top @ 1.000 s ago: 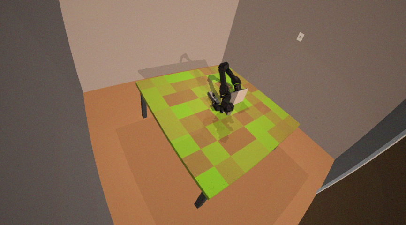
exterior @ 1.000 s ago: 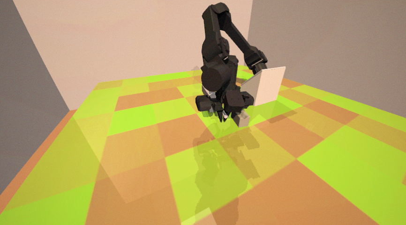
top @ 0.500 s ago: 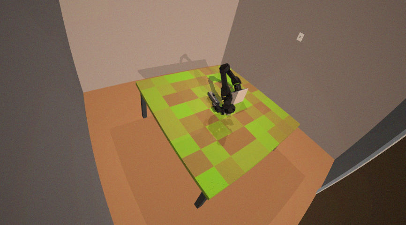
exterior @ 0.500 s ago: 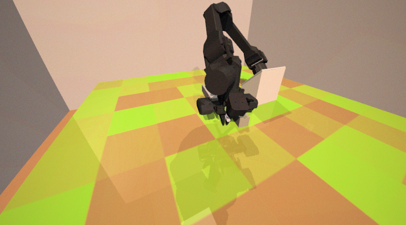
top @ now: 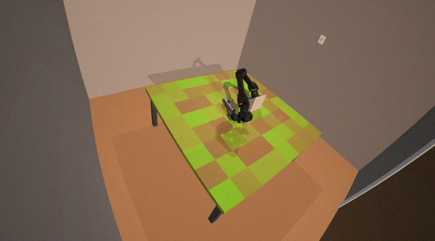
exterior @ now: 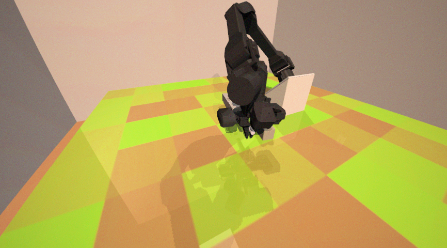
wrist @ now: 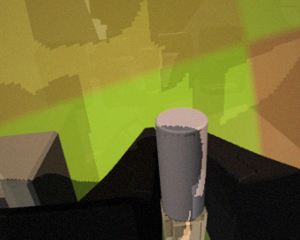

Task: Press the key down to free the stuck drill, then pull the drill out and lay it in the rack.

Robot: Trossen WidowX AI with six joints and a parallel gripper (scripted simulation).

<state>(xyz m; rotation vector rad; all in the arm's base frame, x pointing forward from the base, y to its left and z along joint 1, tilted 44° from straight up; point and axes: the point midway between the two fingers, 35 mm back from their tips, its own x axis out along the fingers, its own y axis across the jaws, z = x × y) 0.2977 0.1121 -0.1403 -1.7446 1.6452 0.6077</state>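
My gripper tip is 40 mm to the left of the drill and 30 mm below it. The rest, counted from my gripper tip: key 20 mm behind, 230 mm to the right, 30 mm above; grey rack 80 mm behind, 30 mm to the right; holder block 20 mm behind, 200 mm to the right, 10 mm above.
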